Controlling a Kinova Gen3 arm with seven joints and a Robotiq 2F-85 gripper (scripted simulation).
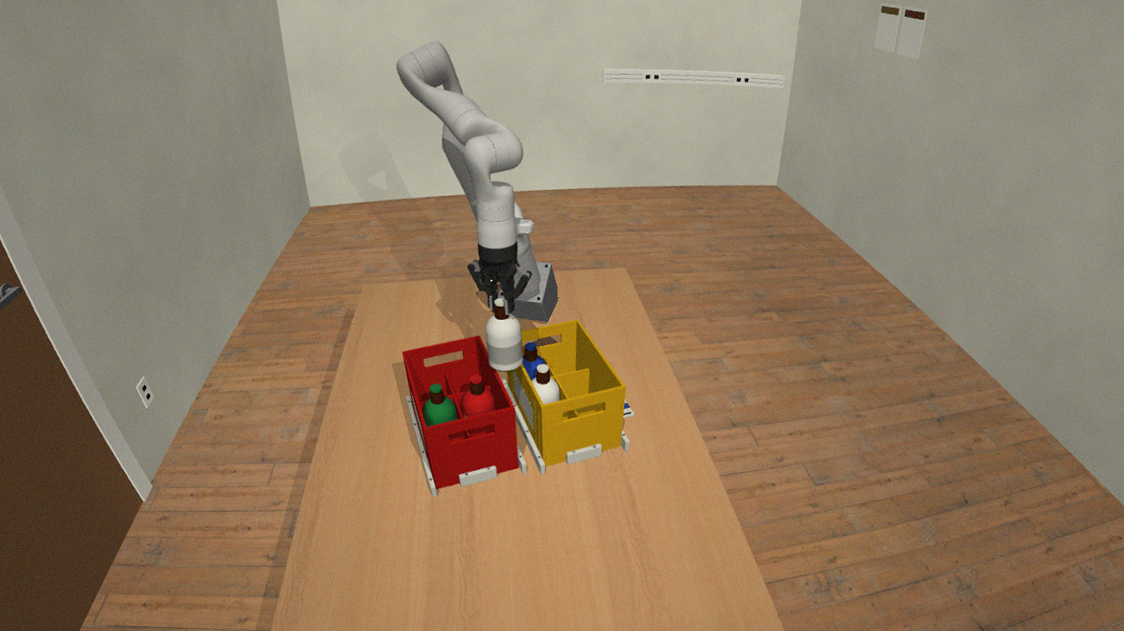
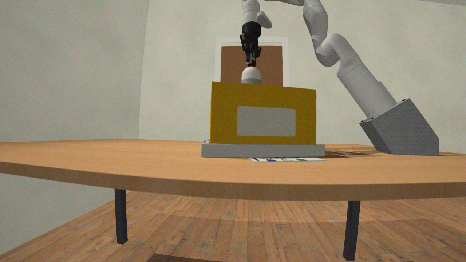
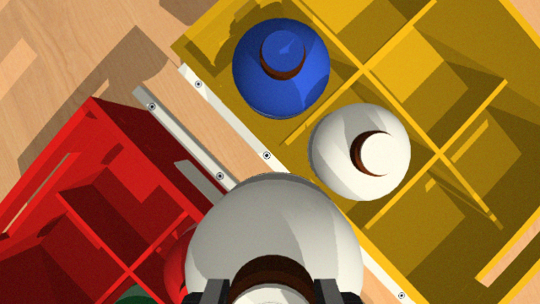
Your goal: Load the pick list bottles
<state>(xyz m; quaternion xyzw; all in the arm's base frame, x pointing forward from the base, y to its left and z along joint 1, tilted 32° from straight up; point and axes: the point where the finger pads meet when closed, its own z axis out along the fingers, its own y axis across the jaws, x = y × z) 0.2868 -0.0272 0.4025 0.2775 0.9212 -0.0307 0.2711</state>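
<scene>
Right now the yellow crate is 250 mm below my hand and 130 mm to the left of it. Round my hand: red bottle: 250 mm below, 70 mm to the right, 10 mm ahead; then red crate: 250 mm below, 110 mm to the right, 10 mm ahead; then blue bottle: 250 mm below, 80 mm behind, 70 mm to the left.
</scene>
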